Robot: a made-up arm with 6 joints.
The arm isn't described. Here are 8 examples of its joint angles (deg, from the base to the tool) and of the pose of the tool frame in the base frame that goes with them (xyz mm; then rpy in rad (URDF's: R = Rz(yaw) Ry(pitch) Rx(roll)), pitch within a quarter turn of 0, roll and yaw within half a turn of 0).
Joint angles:
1: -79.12 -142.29 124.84 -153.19 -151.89 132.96
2: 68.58 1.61 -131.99 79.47 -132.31 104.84
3: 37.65 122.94 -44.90 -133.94 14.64 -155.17
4: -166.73 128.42 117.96 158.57 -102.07 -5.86
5: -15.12 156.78 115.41 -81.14 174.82 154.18
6: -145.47 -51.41 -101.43 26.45 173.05 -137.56
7: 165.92 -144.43 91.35 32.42 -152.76 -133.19
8: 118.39 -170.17 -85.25 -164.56 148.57 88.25
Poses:
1: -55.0 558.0 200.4 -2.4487 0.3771 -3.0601
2: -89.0 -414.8 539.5 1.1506 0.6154 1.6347
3: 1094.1 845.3 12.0 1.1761 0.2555 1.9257
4: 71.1 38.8 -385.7 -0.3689 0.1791 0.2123
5: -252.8 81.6 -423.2 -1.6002 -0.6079 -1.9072
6: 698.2 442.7 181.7 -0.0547 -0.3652 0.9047
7: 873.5 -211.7 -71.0 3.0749 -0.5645 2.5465
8: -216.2 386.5 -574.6 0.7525 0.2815 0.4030
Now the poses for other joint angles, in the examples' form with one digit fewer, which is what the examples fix.
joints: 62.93 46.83 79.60 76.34 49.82 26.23
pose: 405 1053 239 2.332 -0.698 -3.099
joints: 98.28 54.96 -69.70 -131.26 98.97 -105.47
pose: 21 349 1243 -1.894 -0.064 -2.077
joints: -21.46 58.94 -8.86 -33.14 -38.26 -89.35
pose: 1114 -365 1137 -0.123 -0.431 -2.330
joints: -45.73 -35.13 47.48 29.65 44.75 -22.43
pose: -72 172 1538 -0.365 0.924 -0.810
